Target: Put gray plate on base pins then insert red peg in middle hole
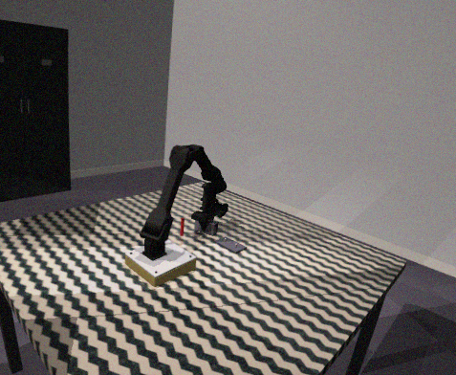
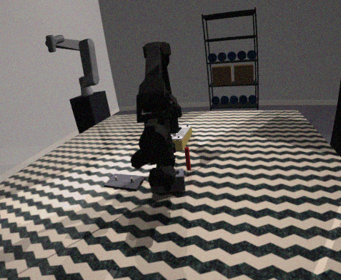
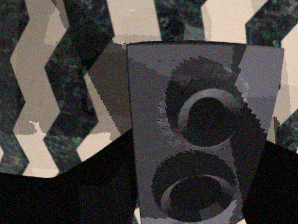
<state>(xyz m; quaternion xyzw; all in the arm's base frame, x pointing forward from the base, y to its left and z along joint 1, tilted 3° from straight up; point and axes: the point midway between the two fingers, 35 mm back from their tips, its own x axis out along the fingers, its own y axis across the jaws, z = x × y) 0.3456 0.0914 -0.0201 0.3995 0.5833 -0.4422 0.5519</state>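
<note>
The base lies 1 cm behind my gripper tip and 15 cm to the right of it. From my gripper tip the other things lie so: red peg (11 cm behind, 3 cm to the left, 3 cm above); gray plate (3 cm above).
</note>
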